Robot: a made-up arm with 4 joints.
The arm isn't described. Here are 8 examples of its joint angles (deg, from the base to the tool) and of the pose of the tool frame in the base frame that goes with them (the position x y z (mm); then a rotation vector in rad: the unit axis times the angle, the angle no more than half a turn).
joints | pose
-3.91 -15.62 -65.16 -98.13 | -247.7 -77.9 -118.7 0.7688 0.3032 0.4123
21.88 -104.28 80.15 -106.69 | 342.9 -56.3 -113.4 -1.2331 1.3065 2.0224
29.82 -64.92 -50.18 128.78 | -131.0 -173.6 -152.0 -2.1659 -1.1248 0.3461
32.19 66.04 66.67 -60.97 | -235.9 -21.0 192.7 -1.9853 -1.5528 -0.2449
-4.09 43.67 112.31 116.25 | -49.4 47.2 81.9 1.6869 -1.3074 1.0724
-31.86 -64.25 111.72 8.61 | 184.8 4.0 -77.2 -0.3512 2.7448 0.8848
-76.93 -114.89 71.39 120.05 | 153.2 -67.9 161.7 -1.6913 -2.3682 0.0840
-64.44 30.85 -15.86 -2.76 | -317.6 -265.0 220.0 -1.4558 -1.5919 -0.3635
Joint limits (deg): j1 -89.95..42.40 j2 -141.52..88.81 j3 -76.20..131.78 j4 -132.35..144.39
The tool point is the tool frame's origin. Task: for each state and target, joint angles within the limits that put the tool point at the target. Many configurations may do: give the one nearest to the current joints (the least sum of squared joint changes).
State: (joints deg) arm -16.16 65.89 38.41 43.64
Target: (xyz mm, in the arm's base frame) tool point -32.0 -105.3 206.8
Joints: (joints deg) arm 24.82 61.41 59.06 68.96
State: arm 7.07 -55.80 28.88 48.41
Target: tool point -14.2 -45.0 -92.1
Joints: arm -36.11 -68.46 40.62 62.72
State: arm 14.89 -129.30 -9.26 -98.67
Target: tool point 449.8 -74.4 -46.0
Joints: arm -1.07 -140.88 -36.99 -62.61
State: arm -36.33 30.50 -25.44 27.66
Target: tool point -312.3 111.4 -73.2
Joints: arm -14.84 -23.46 -58.48 9.29
